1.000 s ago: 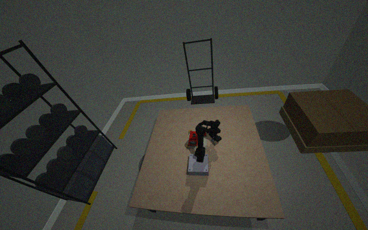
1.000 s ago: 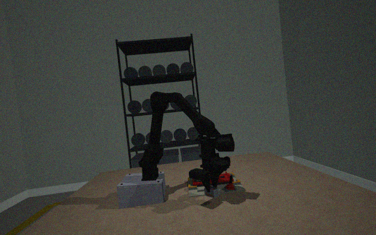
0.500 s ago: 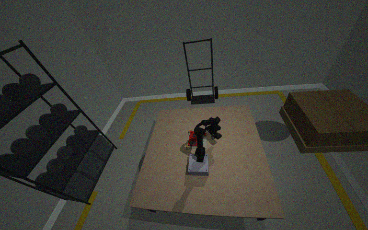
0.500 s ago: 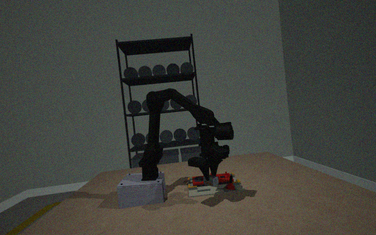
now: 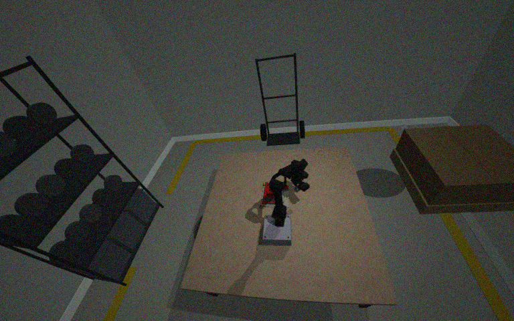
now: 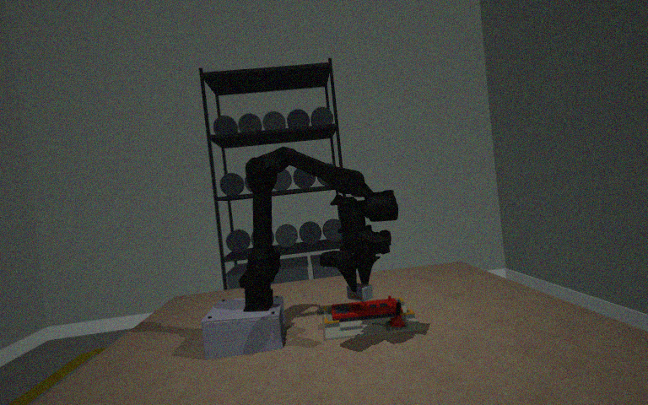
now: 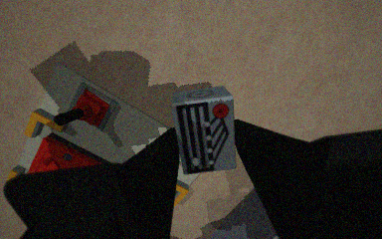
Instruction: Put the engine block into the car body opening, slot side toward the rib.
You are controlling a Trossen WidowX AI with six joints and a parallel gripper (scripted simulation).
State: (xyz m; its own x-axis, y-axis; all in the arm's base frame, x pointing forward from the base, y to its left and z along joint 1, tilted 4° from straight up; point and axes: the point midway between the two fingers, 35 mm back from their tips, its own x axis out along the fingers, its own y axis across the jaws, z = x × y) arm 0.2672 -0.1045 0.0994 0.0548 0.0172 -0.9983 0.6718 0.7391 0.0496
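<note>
Now: gripper tip 200 mm to the right of the grey baseplate, 130 mm above it and 20 mm short of it. Round my gripper tip: engine block 10 mm below.
</note>
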